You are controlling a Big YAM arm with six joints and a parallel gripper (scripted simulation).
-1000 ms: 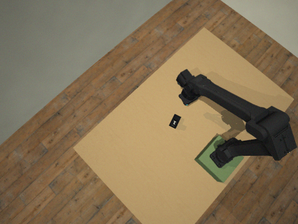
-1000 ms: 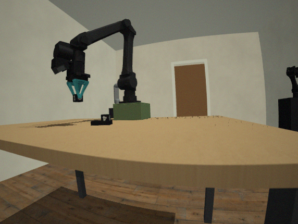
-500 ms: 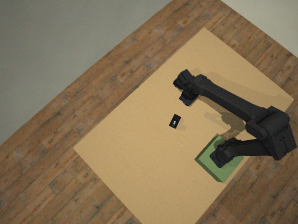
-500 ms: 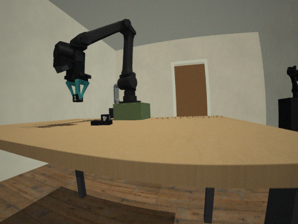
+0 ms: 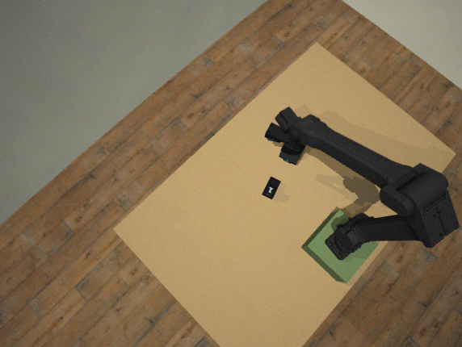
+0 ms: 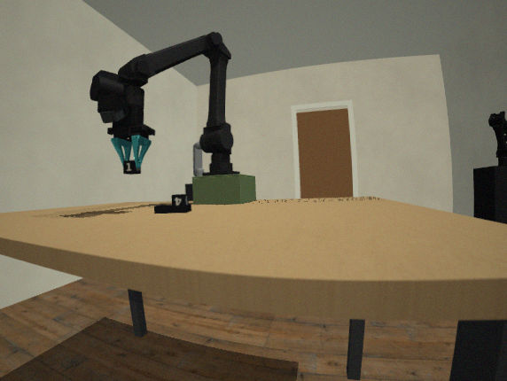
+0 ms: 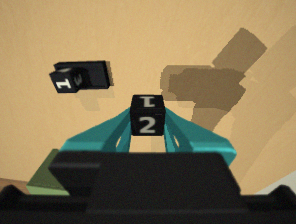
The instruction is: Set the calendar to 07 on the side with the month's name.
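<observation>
Now: the black calendar tray 11 cm below my hand, 10 cm to the left of it and 4 cm behind it. From my hand the other things lie so: digit cube (1 cm below).
</observation>
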